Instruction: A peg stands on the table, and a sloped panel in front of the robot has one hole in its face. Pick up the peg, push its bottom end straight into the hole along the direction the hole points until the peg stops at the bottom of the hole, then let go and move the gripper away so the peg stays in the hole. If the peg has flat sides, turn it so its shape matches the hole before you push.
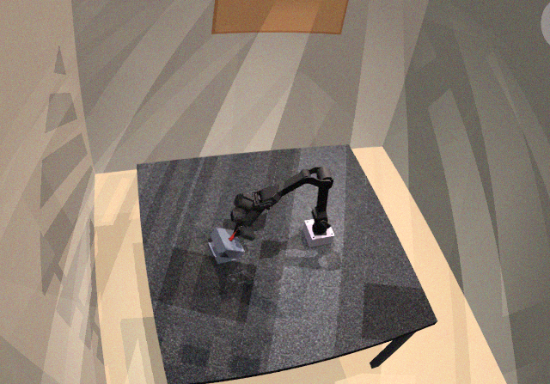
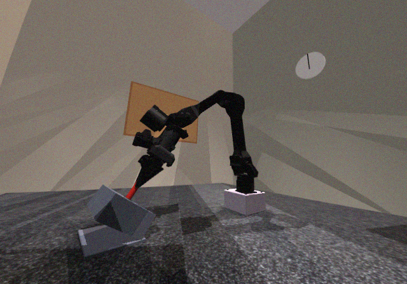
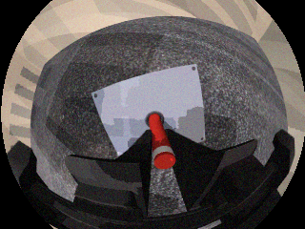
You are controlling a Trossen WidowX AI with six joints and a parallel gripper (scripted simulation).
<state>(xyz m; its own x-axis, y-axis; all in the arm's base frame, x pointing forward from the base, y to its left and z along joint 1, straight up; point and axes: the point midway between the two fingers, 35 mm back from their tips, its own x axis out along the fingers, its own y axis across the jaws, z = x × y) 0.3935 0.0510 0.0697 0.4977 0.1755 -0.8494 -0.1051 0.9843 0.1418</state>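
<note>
Now: gripper tip 30 mm short of the grey sloped panel, 10 mm to the right of it and 50 mm above it. Also, from my gripper tip: red round peg 10 mm behind, 10 mm above.
</note>
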